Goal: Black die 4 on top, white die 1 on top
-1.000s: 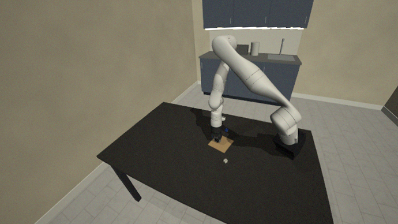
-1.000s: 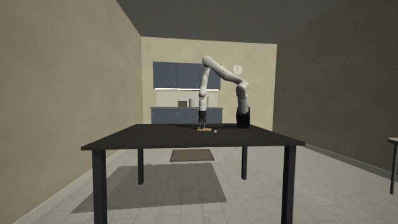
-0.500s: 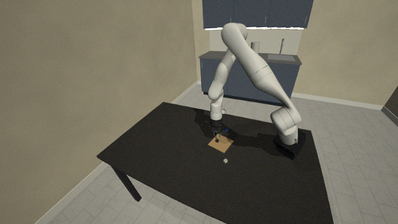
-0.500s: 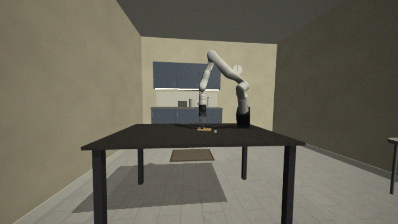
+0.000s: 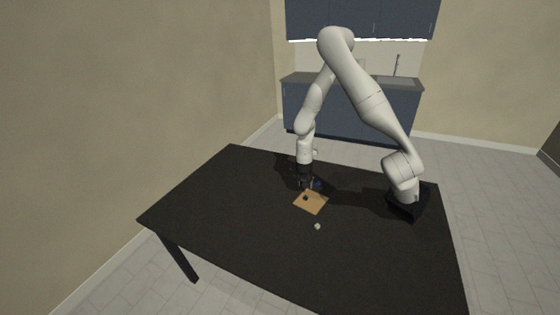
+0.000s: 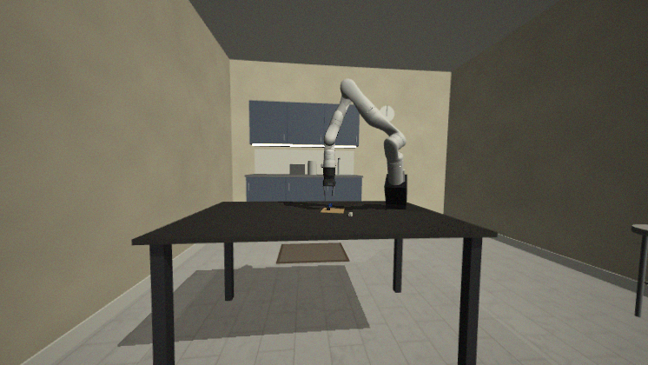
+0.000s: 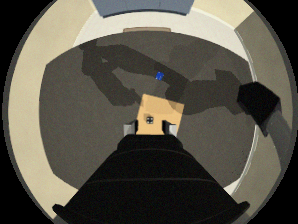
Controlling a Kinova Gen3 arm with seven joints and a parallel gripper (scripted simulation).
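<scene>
Now: the white die 13 cm behind my hand, 13 cm to the left of it and 10 cm below it. Round my hand: tan mat (3 cm behind, 11 cm below); black die (10 cm below); blue die (1 cm behind, 15 cm to the right, 10 cm below).
</scene>
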